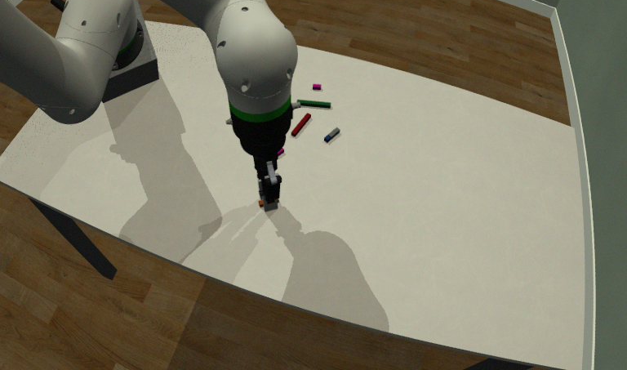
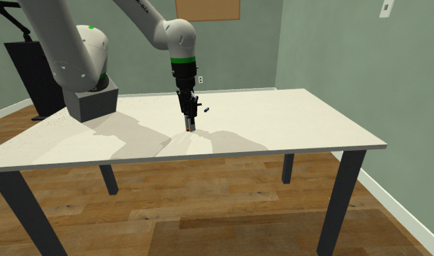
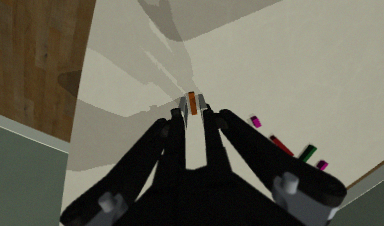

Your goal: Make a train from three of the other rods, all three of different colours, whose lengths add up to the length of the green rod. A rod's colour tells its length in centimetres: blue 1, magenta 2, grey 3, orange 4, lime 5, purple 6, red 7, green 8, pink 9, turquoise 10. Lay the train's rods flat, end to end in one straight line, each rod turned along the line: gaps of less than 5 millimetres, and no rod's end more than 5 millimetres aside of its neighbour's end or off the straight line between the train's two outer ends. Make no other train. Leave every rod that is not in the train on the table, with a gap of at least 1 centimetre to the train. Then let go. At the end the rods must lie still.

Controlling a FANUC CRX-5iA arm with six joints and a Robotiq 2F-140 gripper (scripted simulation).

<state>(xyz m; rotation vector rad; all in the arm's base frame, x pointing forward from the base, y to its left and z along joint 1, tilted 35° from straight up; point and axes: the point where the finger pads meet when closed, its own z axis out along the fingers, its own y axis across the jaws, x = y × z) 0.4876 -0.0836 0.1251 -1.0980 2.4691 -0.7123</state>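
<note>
My gripper is now 3 cm above the orange rod. The rest, counted from my hand: grey rod: 5 cm ahead, 22 cm to the left, 3 cm below; then red rod: 2 cm behind, 21 cm to the left, 3 cm below; then small blue rod: 5 cm ahead, 20 cm to the left, 3 cm below.
</note>
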